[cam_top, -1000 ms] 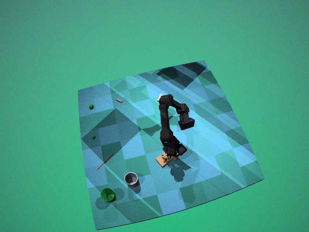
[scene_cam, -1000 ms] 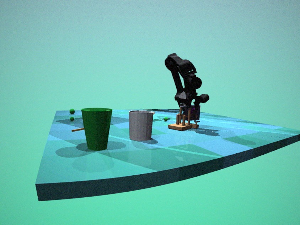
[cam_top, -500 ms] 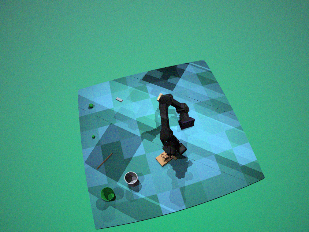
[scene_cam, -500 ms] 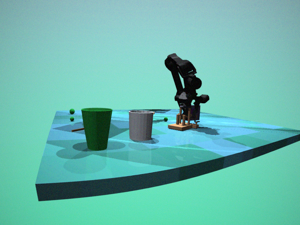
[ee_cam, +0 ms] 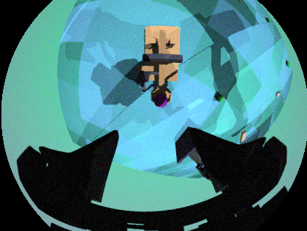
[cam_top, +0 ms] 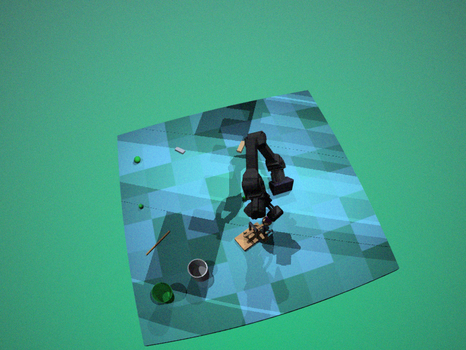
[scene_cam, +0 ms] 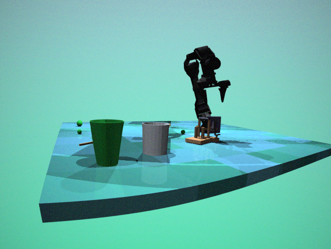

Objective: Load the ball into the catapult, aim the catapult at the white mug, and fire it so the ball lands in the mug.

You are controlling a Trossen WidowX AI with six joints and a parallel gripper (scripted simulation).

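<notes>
Right now the purple ball is 12 cm below my gripper tip, 1 cm to the right of it and 1 cm behind it. Round my gripper tip: white mug: 36 cm ahead, 17 cm to the left, 15 cm below; tan block: 50 cm to the right, 17 cm below, 1 cm ahead; wooden catapult: 12 cm below, 5 cm ahead, 3 cm to the left.
</notes>
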